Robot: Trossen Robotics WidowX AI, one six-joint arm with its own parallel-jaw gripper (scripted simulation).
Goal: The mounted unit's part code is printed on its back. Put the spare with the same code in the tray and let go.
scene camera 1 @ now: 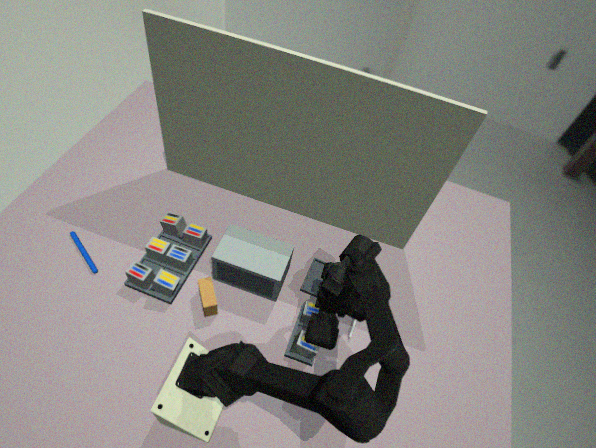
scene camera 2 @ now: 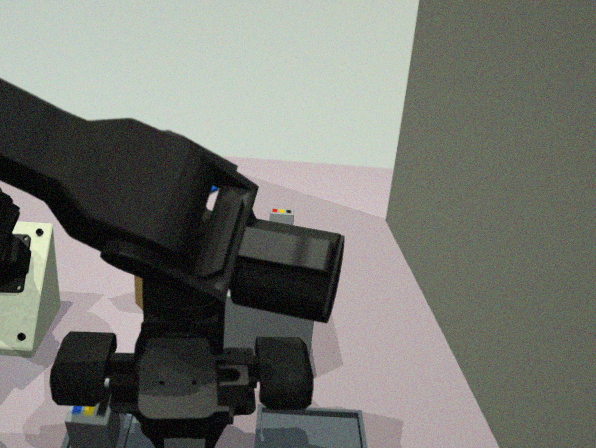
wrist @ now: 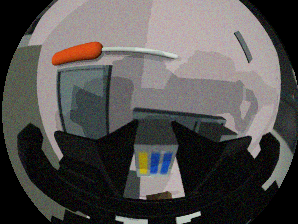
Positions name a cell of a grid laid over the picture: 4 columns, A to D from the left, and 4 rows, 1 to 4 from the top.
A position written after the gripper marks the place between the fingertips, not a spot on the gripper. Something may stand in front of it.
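In scene camera 1, the gripper (scene camera 1: C3), a mounted unit (scene camera 1: B3), a tall grey panel (scene camera 1: C2). In scene camera 2, the mounted unit (scene camera 2: B3), the tall grey panel (scene camera 2: D2). An orange-handled screwdriver out of frame in scene camera 2. In the wrist view, the gripper (wrist: C3), the orange-handled screwdriver (wrist: B1).
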